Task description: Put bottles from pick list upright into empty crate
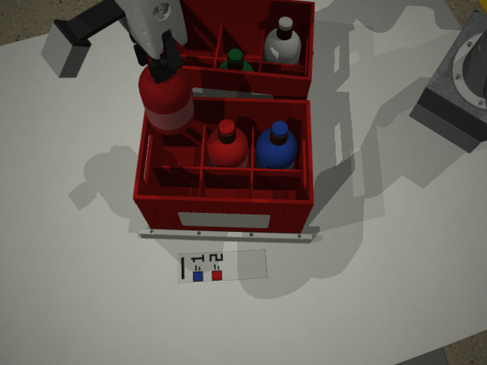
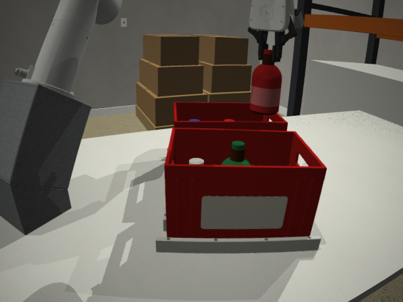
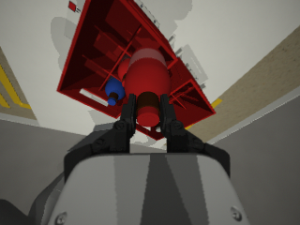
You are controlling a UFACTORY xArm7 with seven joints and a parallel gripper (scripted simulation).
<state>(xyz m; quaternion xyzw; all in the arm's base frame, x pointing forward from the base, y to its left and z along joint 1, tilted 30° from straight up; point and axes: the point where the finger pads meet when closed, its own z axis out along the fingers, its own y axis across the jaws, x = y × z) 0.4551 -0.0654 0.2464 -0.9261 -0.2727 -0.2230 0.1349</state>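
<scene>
My gripper is now 9 cm past the red bottle and 25 cm above it. Round my hand: green bottle 11 cm behind, 15 cm to the right, 25 cm below; white bottle 20 cm behind, 22 cm to the right, 25 cm below; blue bottle 18 cm behind, 1 cm to the left, 25 cm below.
</scene>
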